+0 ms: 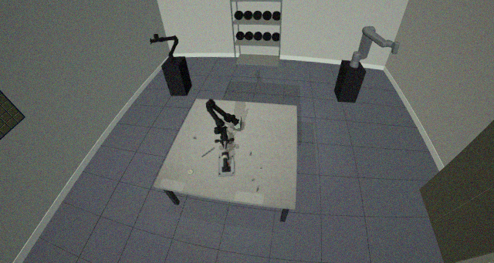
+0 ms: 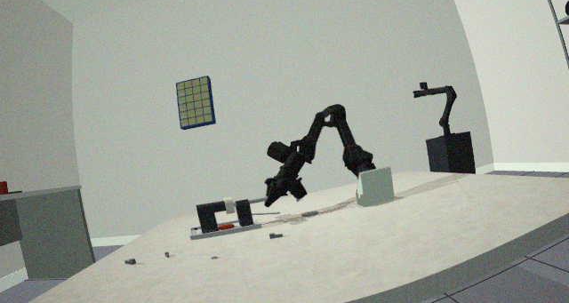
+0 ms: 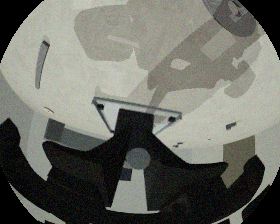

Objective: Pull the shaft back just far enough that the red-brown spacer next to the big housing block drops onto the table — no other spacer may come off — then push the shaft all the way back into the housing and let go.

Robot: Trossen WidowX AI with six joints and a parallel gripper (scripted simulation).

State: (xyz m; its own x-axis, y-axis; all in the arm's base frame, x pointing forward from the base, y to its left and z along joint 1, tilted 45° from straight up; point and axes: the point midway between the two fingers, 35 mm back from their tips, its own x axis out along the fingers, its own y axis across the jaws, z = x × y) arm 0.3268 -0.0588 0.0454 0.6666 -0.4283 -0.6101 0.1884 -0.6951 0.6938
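The thin grey shaft lies 60 mm ahead of my gripper tip, 30 mm above it and 10 mm to the left of it. Also, from my gripper tip: red-brown spacer: 140 mm ahead, 40 mm below, 30 mm to the left.
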